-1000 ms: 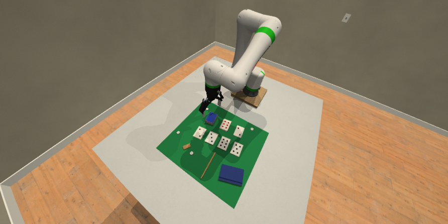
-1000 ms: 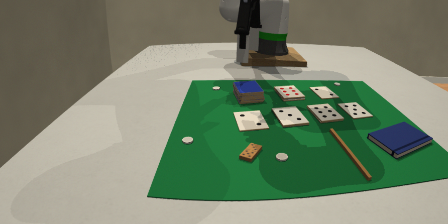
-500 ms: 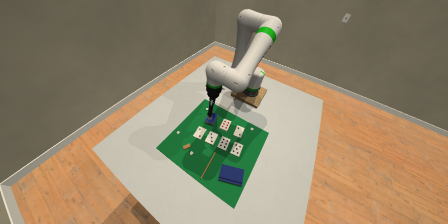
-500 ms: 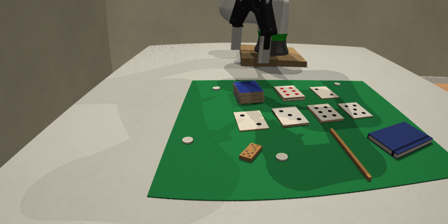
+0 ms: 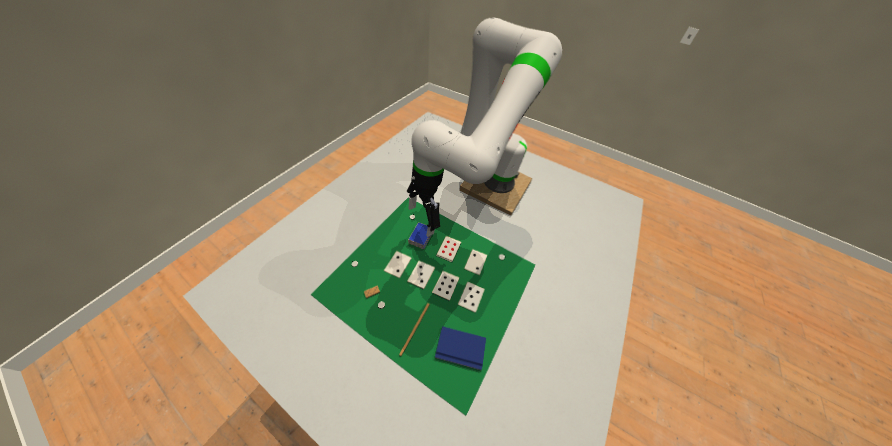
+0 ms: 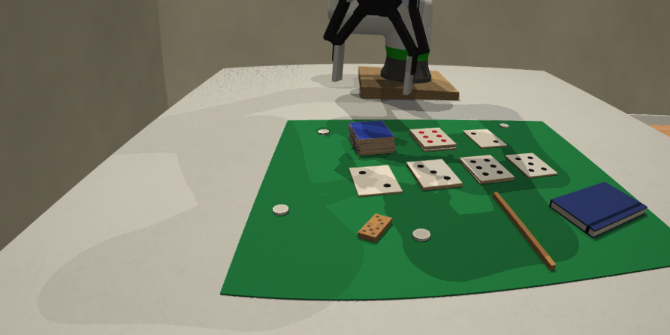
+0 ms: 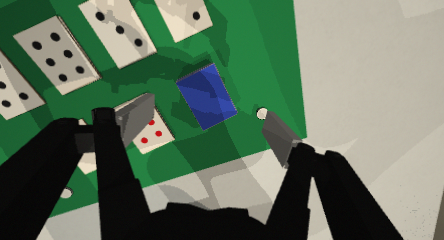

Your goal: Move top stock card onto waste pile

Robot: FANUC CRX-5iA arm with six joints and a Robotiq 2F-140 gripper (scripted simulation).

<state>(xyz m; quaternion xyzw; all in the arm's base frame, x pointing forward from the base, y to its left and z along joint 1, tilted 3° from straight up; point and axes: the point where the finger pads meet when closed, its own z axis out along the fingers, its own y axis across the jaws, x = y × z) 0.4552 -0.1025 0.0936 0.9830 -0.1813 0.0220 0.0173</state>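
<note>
Now: hand 4 cm past the two-pip card, 23 cm to the right of it and 12 cm above it. From my hand the other things lie so: green mat: 12 cm ahead, 13 cm to the left, 14 cm below; wooden stick: 28 cm ahead, 20 cm to the left, 12 cm below.
</note>
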